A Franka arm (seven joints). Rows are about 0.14 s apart.
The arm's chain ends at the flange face. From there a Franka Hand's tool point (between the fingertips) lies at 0.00 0.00 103.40 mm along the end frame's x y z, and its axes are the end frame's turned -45 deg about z.
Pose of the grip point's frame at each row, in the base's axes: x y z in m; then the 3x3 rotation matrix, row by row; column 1 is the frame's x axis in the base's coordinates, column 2 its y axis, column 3 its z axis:
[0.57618 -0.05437 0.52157], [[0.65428 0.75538 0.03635], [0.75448 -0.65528 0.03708], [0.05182 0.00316 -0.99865]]
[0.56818 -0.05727 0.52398], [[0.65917 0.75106 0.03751], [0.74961 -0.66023 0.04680], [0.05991 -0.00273 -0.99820]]
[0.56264 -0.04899 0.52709], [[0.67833 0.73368 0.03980], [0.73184 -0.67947 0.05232], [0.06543 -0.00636 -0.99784]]
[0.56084 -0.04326 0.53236], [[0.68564 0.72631 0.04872], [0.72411 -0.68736 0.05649], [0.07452 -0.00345 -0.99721]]
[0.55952 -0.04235 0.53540], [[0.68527 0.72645 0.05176], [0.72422 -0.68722 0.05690], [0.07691 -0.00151 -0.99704]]
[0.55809 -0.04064 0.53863], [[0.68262 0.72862 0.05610], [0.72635 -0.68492 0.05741], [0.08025 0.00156 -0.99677]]
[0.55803 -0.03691 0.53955], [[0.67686 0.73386 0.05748], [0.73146 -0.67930 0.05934], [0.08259 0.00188 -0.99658]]
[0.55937 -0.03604 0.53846], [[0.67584 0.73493 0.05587], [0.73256 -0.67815 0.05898], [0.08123 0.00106 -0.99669]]
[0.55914 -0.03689 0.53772], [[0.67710 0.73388 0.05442], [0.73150 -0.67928 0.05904], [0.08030 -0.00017 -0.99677]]
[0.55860 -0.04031 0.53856], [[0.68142 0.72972 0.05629], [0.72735 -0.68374 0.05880], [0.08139 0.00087 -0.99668]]
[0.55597 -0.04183 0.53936], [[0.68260 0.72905 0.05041], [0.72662 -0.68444 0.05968], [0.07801 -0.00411 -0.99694]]
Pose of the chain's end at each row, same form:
[0.57242 -0.05820 0.62483], [[0.99678 0.07149 0.03635], [0.07014 -0.99685 0.03708], [0.03888 -0.03441 -0.99865]]
[0.56430 -0.06211 0.62719], [[0.99718 0.06498 0.03751], [0.06320 -0.99691 0.04680], [0.04043 -0.04429 -0.99820]]
[0.55852 -0.05440 0.63027], [[0.99844 0.03914 0.03980], [0.03703 -0.99795 0.05232], [0.04177 -0.05076 -0.99784]]
[0.55580 -0.04910 0.63547], [[0.99840 0.02876 0.04872], [0.02599 -0.99806 0.05649], [0.05025 -0.05513 -0.99721]]
[0.55417 -0.04823 0.63849], [[0.99824 0.02912 0.05176], [0.02616 -0.99804 0.05690], [0.05332 -0.05545 -0.99704]]
[0.55229 -0.04658 0.64170], [[0.99790 0.03253 0.05610], [0.02930 -0.99792 0.05741], [0.05785 -0.05564 -0.99677]]
[0.55209 -0.04305 0.64260], [[0.99753 0.04031 0.05748], [0.03688 -0.99756 0.05934], [0.05973 -0.05707 -0.99658]]
[0.55359 -0.04214 0.64152], [[0.99757 0.04178 0.05587], [0.03847 -0.99752 0.05898], [0.05819 -0.05669 -0.99669]]
[0.55351 -0.04299 0.64079], [[0.99771 0.04015 0.05442], [0.03693 -0.99757 0.05904], [0.05666 -0.05690 -0.99677]]
[0.55278 -0.04639 0.64162], [[0.99783 0.03415 0.05629], [0.03084 -0.99779 0.05880], [0.05817 -0.05694 -0.99668]]
[0.55076 -0.04800 0.64244], [[0.99819 0.03285 0.05041], [0.02983 -0.99777 0.05968], [0.05226 -0.05807 -0.99694]]

